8 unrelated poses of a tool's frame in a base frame.
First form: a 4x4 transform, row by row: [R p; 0 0 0 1], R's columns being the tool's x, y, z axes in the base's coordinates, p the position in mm. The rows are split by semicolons.
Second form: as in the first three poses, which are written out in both.
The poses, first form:
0.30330 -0.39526 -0.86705 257.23; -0.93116 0.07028 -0.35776 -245.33; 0.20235 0.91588 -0.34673 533.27; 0 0 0 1
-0.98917 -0.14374 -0.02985 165.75; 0.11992 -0.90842 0.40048 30.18; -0.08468 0.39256 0.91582 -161.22; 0 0 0 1
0.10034 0.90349 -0.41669 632.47; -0.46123 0.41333 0.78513 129.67; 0.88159 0.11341 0.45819 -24.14; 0 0 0 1
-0.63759 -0.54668 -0.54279 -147.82; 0.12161 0.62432 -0.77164 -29.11; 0.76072 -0.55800 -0.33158 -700.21; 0 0 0 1
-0.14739 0.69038 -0.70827 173.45; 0.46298 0.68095 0.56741 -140.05; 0.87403 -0.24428 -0.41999 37.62; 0 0 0 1
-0.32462 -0.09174 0.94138 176.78; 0.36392 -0.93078 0.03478 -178.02; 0.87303 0.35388 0.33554 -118.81; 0 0 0 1
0.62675 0.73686 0.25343 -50.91; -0.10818 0.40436 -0.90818 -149.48; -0.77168 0.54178 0.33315 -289.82; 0 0 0 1
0.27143 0.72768 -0.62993 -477.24; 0.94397 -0.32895 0.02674 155.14; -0.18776 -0.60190 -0.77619 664.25; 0 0 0 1
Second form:
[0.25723 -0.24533 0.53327 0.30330 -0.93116 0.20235 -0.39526 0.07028 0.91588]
[0.16575 0.03018 -0.16122 -0.98917 0.11992 -0.08468 -0.14374 -0.90842 0.39256]
[0.63247 0.12967 -0.02414 0.10034 -0.46123 0.88159 0.90349 0.41333 0.11341]
[-0.14782 -0.02911 -0.70021 -0.63759 0.12161 0.76072 -0.54668 0.62432 -0.55800]
[0.17345 -0.14005 0.03762 -0.14739 0.46298 0.87403 0.69038 0.68095 -0.24428]
[0.17678 -0.17802 -0.11881 -0.32462 0.36392 0.87303 -0.09174 -0.93078 0.35388]
[-0.05091 -0.14948 -0.28982 0.62675 -0.10818 -0.77168 0.73686 0.40436 0.54178]
[-0.47724 0.15514 0.66425 0.27143 0.94397 -0.18776 0.72768 -0.32895 -0.60190]

